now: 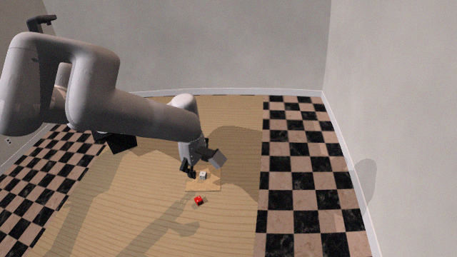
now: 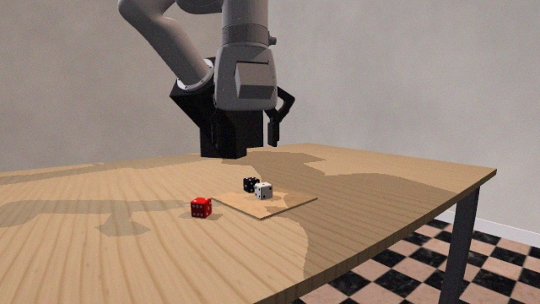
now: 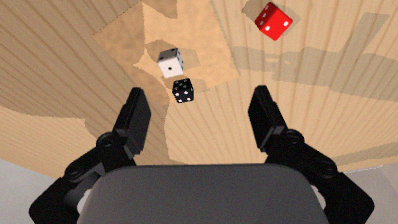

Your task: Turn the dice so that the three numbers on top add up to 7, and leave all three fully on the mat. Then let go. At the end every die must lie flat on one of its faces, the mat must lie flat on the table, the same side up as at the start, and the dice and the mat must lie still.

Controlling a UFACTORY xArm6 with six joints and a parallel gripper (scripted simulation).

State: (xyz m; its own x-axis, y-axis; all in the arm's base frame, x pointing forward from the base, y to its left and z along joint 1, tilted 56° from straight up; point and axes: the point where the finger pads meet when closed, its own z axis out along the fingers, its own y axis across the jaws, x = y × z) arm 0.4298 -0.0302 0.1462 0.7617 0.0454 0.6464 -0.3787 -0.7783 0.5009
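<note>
Right now my hand is 10 mm past the red die, 80 mm to the left of it and 100 mm above it. The rest, counted from my hand: white die 40 mm to the left, 90 mm below; tan mat 40 mm to the left, 110 mm below; black die 50 mm behind, 50 mm to the left, 90 mm below.
</note>
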